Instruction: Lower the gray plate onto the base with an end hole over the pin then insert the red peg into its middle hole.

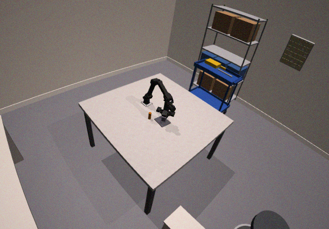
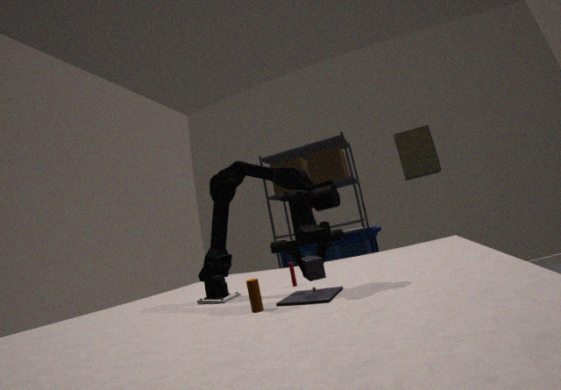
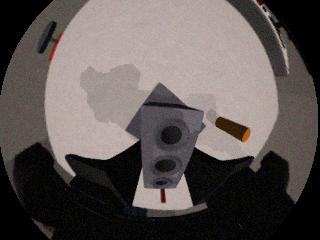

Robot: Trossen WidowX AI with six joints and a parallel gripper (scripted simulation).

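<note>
Now: the dark base 1 cm behind my gripper tip, 1 cm to the left of it and 5 cm below it. Round my gripper tip: red peg: 10 cm behind, 19 cm to the left, 2 cm below; then orange cylinder: 14 cm behind, 7 cm to the right, 2 cm below; then gray plate: 3 cm above.
</note>
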